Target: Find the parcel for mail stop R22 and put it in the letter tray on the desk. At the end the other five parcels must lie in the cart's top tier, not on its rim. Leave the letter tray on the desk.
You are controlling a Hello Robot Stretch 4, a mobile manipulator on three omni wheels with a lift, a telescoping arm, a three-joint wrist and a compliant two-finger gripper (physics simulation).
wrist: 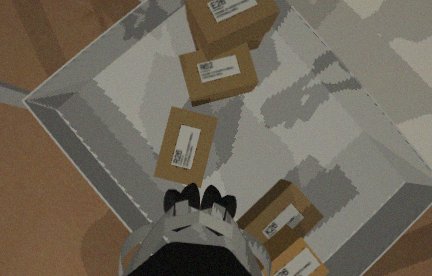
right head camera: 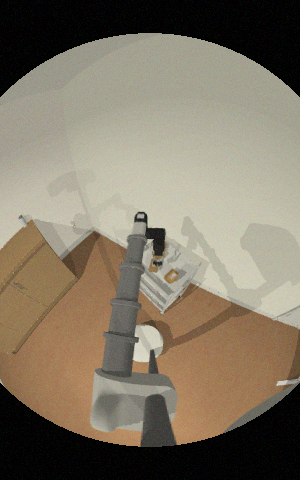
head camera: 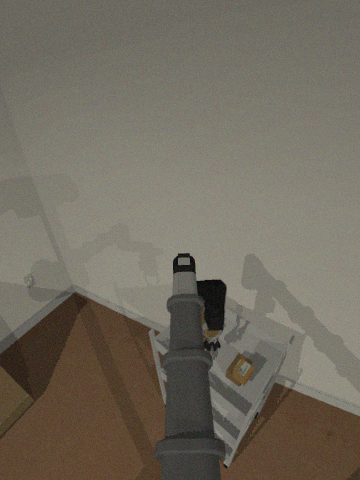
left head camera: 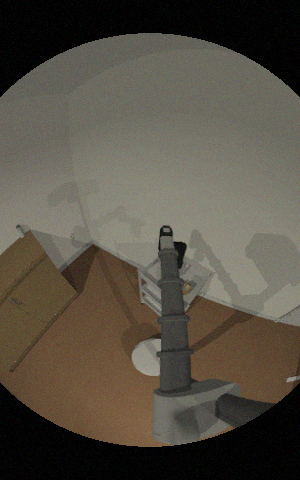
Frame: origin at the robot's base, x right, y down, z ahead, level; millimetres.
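Seen in the pictures: gripper, between the fingertips: (wrist: 200,199) (right head camera: 157,264) (head camera: 211,348); robot's base, origin of its link: (right head camera: 142,341) (left head camera: 152,355).
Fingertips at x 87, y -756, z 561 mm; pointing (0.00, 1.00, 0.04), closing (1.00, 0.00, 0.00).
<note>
Pixels of each thing's middle, then the offset from my fingertips to it.
- E26 parcel, middle of its body: (wrist: 230,15) dx +12, dy +46, dz +213 mm
- parcel apparently marked R62, middle of its body: (wrist: 217,74) (head camera: 207,328) dx +5, dy +96, dz +154 mm
- R26, middle of its body: (wrist: 187,147) dx -25, dy +96, dz +50 mm
- parcel apparently marked K26, middle of its body: (wrist: 277,219) (head camera: 239,369) dx +106, dy +96, dz -34 mm
The white cart (head camera: 292,342) (right head camera: 162,312) (wrist: 85,165) holds several brown parcels in its top tier. In the wrist view, the E26 parcel (wrist: 235,25) is at the top, touching or overlapping a parcel apparently marked R62 (wrist: 220,77). A flat parcel that seems to read R26 (wrist: 186,147) lies just beyond the fingertips. A parcel apparently marked K26 (wrist: 282,217) is at lower right, beside or under another parcel (wrist: 302,260) cut by the frame, its label ending in 26. My gripper (head camera: 212,345) (right head camera: 158,263) (wrist: 200,199) is shut and empty above the tier. No R22 label or letter tray shows.
A brown cabinet or desk (left head camera: 35,300) (right head camera: 40,282) stands at the left. A white disc (left head camera: 146,357) (right head camera: 150,342) is near the floor between the cart and my arm's base. A wall rises behind the cart. My arm hides part of the cart in the head view.
</note>
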